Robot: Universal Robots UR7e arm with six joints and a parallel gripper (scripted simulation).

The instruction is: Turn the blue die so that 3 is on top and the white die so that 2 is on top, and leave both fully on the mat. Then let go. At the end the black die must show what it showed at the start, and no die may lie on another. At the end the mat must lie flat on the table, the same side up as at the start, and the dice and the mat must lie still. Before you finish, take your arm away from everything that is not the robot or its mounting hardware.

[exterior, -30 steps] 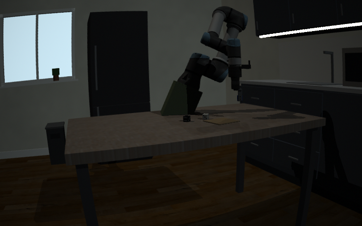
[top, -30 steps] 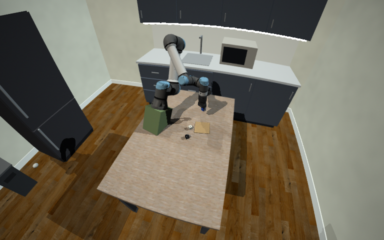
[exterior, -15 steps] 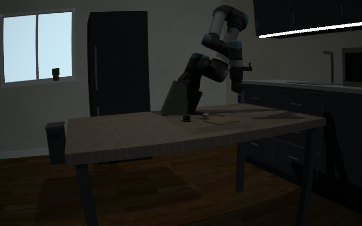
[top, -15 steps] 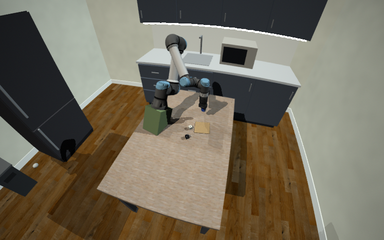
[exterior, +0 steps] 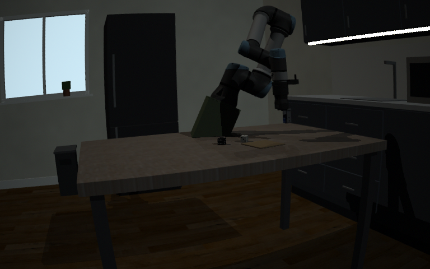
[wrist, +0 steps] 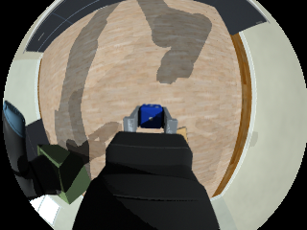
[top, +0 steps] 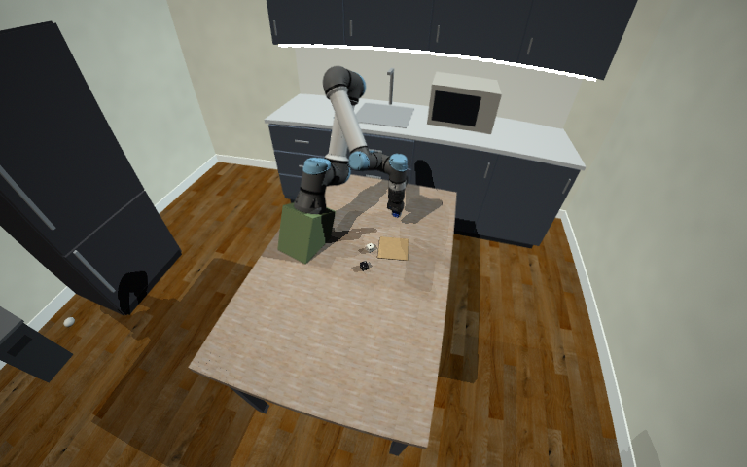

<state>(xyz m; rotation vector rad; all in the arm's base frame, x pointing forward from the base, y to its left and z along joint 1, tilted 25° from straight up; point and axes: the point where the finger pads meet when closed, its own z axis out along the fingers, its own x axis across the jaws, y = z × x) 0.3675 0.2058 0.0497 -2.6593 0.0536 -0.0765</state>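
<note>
My hand is 10 mm above the blue die. From my hand the other things lie so: black die: 40 mm behind, 310 mm to the right, 90 mm below; then white die: 60 mm behind, 200 mm to the right, 90 mm below; then tan mat: 40 mm ahead, 140 mm to the right, 100 mm below.
</note>
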